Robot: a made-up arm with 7 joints.
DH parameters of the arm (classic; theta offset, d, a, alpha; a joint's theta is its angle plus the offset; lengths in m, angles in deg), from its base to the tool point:
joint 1: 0 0.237 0 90
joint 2: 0 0.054 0 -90
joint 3: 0 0.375 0.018 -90
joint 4: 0 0.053 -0.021 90
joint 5: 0 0.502 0 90
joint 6: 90 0.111 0.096 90
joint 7: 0 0.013 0 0
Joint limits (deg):
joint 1: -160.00..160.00
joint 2: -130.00..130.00
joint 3: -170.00..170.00
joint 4: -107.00..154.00
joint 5: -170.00..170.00
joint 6: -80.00..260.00
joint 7: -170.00..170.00
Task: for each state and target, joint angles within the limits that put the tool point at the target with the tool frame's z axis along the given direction. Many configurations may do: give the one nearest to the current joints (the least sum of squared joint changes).
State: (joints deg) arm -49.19 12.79 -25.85 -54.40 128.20 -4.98 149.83
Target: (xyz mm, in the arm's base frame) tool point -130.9 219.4 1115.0 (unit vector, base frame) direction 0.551 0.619 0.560
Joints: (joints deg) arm -46.53 -1.71 -24.04 -40.81 86.03 43.92 149.83
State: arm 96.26 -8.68 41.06 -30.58 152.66 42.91 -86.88
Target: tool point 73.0 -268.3 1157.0 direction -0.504 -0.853 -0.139
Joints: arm 84.34 -0.11 33.81 -32.74 121.00 9.19 -86.88
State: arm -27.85 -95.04 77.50 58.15 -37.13 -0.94 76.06
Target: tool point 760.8 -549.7 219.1 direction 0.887 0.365 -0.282
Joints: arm -46.74 -90.95 91.80 34.57 -29.70 52.09 76.06
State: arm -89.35 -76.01 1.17 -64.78 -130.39 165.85 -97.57
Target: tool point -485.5 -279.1 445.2 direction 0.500 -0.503 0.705
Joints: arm -113.43 -103.19 52.99 -70.21 -96.62 182.30 -97.57
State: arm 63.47 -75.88 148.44 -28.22 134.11 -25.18 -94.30
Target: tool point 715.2 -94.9 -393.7 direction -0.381 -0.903 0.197
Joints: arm 19.02 -122.49 155.22 -31.85 142.06 -17.98 -94.30
